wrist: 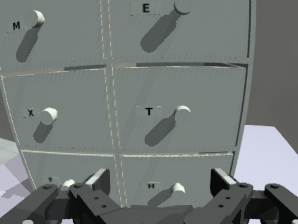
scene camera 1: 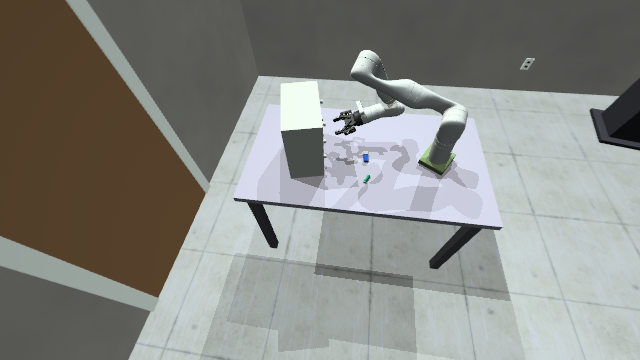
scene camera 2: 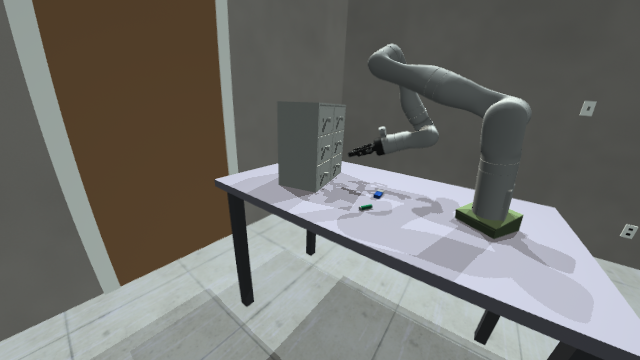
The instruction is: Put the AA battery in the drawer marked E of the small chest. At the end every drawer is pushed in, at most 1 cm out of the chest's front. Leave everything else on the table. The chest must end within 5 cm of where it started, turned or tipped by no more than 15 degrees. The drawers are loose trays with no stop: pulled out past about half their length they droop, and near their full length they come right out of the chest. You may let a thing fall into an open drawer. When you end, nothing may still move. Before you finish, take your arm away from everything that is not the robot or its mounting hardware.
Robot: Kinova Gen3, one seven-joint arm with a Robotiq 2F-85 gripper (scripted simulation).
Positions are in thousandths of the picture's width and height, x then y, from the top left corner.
Scene:
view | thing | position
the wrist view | gripper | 539, 806
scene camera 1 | grey chest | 471, 340
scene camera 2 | grey chest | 466, 340

